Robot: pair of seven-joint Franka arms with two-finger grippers.
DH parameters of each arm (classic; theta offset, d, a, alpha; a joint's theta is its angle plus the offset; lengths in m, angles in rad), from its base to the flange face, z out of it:
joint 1: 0 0.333 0 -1.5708
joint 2: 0 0 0 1.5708
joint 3: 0 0.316 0.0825 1.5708
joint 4: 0 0 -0.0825 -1.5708
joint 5: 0 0.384 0 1.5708
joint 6: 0 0 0.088 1.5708
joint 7: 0 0.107 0 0
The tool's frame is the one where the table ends.
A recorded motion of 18 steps. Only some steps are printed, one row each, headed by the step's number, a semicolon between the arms.
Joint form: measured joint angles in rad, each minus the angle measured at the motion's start. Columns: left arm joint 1, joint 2, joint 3, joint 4, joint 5, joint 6, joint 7; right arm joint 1, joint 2, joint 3, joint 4, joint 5, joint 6, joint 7.
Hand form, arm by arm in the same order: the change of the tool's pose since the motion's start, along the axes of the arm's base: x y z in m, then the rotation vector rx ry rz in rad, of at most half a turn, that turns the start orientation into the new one. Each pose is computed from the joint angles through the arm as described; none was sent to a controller.
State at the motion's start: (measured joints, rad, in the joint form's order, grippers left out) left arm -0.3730 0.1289 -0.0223 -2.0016 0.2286 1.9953 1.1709; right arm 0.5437 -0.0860 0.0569 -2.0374 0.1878 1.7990 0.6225
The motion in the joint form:
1: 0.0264 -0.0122 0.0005 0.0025 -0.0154 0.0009 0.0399; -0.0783 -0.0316 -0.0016 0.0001 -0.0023 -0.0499 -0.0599
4: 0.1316 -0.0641 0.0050 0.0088 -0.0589 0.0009 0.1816; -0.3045 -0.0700 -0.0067 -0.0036 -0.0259 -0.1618 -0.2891
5: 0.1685 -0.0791 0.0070 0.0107 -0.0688 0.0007 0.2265; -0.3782 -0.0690 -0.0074 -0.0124 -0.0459 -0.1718 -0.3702
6: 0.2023 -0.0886 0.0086 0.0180 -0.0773 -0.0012 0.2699; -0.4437 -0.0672 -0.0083 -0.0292 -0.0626 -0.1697 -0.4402
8: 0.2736 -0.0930 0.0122 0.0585 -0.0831 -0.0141 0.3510; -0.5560 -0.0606 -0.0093 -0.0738 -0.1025 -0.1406 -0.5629
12: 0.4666 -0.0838 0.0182 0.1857 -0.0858 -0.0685 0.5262; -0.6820 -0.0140 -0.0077 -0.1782 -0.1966 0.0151 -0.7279
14: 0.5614 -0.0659 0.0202 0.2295 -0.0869 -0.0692 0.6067; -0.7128 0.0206 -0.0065 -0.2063 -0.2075 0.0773 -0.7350
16: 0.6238 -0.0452 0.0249 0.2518 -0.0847 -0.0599 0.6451; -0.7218 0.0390 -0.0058 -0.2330 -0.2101 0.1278 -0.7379
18: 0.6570 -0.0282 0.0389 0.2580 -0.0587 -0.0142 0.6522; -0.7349 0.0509 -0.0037 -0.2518 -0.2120 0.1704 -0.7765
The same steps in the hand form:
1: 0.0049 0.0134 0.0079 -0.0191 -0.0006 -0.0040; 0.0133 -0.0384 0.0126 0.0038 0.0105 -0.0125
4: 0.0193 0.0708 0.0396 -0.0751 -0.0180 -0.0122; 0.0432 -0.1494 0.0225 0.0156 0.0567 0.0027
5: 0.0229 0.0918 0.0488 -0.0877 -0.0252 -0.0132; 0.0512 -0.1863 0.0172 0.0152 0.0651 0.0134
6: 0.0267 0.1108 0.0573 -0.0979 -0.0321 -0.0169; 0.0558 -0.2196 0.0088 0.0169 0.0733 0.0189
8: 0.0380 0.1517 0.0777 -0.1059 -0.0523 -0.0190; 0.0585 -0.2779 -0.0128 0.0132 0.0835 0.0337
12: 0.0529 0.2667 0.1286 -0.0982 -0.0947 0.0123; 0.0576 -0.3464 -0.0721 -0.0248 0.0755 0.1026
14: 0.0528 0.3240 0.1394 -0.0900 -0.1092 0.0290; 0.0583 -0.3615 -0.0971 -0.0290 0.0771 0.0864
16: 0.0508 0.3644 0.1389 -0.0815 -0.1148 0.0557; 0.0572 -0.3654 -0.1141 -0.0295 0.0718 0.0833
18: 0.0505 0.3944 0.1365 -0.0471 -0.1418 0.0790; 0.0565 -0.3706 -0.1252 -0.0219 0.0587 0.1114

